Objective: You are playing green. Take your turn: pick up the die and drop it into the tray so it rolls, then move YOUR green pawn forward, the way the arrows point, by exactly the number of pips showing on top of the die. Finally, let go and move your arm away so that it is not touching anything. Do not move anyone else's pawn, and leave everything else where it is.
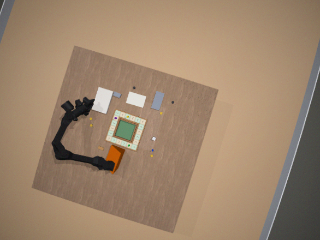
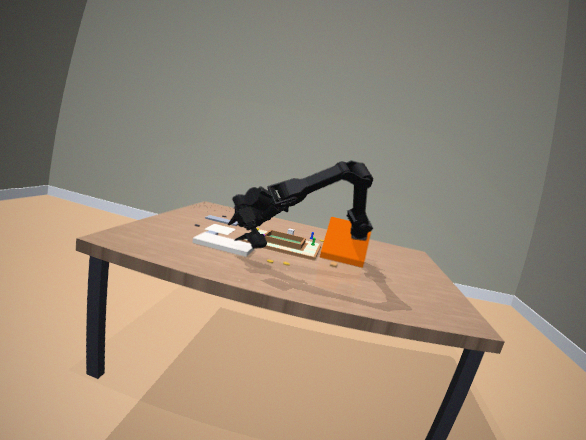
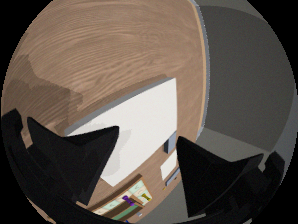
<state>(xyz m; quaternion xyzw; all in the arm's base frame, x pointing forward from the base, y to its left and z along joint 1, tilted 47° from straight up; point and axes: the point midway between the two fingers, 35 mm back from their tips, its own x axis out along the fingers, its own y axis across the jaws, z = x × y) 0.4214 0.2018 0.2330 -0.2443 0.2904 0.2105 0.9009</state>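
Right now the white die is 550 mm to the right of my gripper tip, 160 mm behind it and 50 mm below it. From my gripper tip the other things lie so: yellow pawn 290 mm to the right, 40 mm below, 40 mm behind; green tray 300 mm to the right, 160 mm behind, 60 mm below; purple pawn 200 mm to the right, 80 mm behind, 40 mm below.
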